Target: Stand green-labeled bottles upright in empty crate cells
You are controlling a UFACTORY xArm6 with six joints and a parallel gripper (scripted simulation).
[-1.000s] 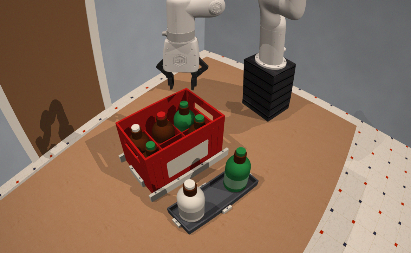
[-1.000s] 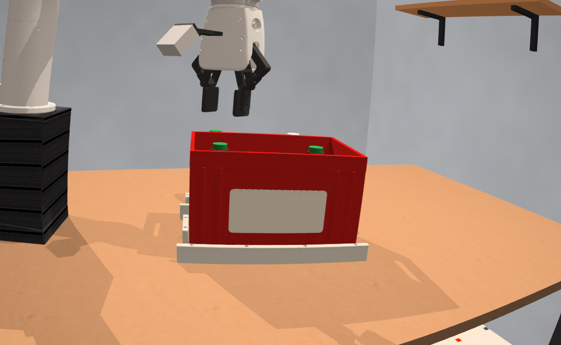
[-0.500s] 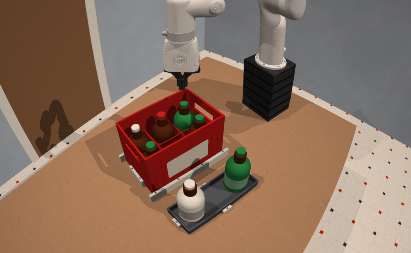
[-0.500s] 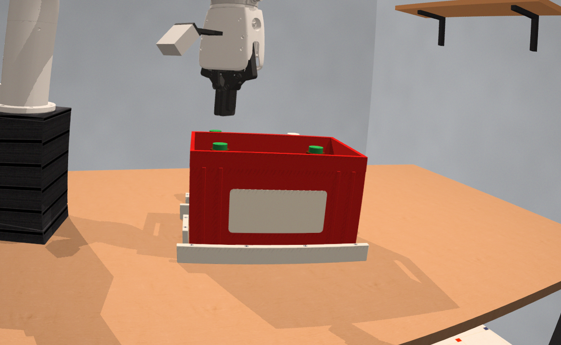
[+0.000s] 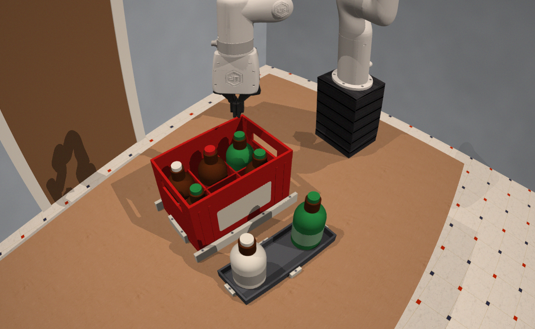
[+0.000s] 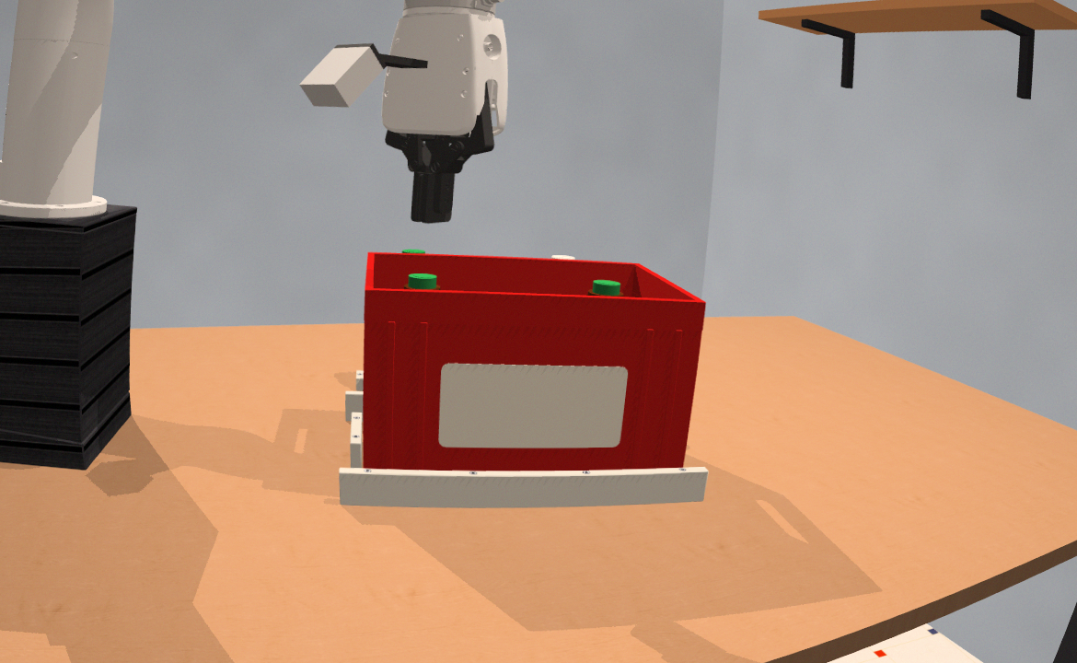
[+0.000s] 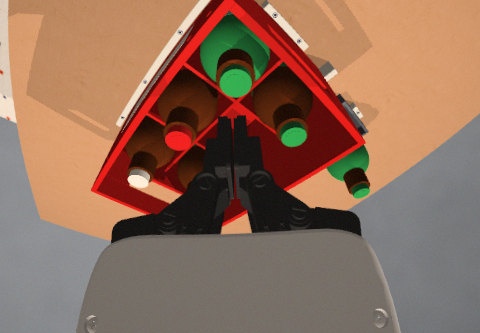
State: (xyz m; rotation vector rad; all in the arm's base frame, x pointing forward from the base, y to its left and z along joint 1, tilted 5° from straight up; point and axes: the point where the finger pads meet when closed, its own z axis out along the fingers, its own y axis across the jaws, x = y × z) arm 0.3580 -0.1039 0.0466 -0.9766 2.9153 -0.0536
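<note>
My gripper is now 25 cm to the right of the green bottle, 16 cm above it and 4 cm short of it. Also, from my hand: dark tray: 24 cm to the left, 23 cm below, 12 cm ahead; then crate: 16 cm below, 9 cm ahead, 3 cm to the left; then white-labeled bottle: 22 cm to the left, 20 cm ahead, 16 cm below.
</note>
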